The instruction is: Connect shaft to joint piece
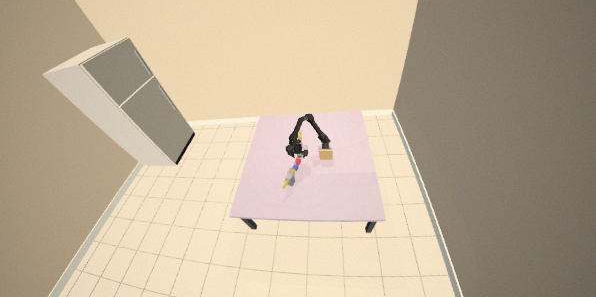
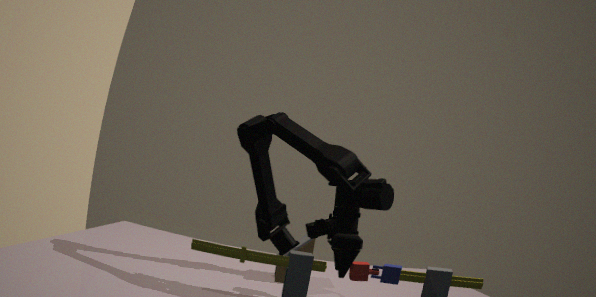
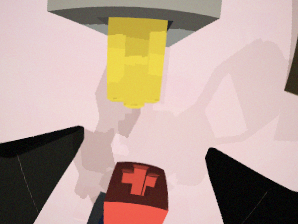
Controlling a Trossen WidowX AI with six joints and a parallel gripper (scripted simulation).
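Right now the red joint piece is 5 cm to the left of my gripper tip, 1 cm ahead of it and 1 cm above it.
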